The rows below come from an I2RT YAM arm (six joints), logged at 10 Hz.
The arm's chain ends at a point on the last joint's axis. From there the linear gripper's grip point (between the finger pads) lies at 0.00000 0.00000 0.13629 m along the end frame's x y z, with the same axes.
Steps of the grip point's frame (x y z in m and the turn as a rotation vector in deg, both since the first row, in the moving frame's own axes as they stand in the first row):
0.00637, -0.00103, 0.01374, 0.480, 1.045, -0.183
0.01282, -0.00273, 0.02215, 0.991, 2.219, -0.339
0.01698, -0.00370, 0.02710, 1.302, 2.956, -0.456
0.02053, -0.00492, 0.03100, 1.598, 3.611, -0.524
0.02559, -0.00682, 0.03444, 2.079, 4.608, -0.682
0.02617, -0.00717, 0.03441, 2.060, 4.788, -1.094
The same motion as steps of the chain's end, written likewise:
0.00389, 0.00012, 0.01377, 0.480, 1.045, -0.183
0.00755, -0.00036, 0.02227, 0.991, 2.219, -0.339
0.00996, -0.00058, 0.02732, 1.302, 2.956, -0.456
0.01196, -0.00108, 0.03132, 1.598, 3.611, -0.524
0.01467, -0.00182, 0.03497, 2.079, 4.608, -0.682
0.01484, -0.00217, 0.03497, 2.060, 4.788, -1.094

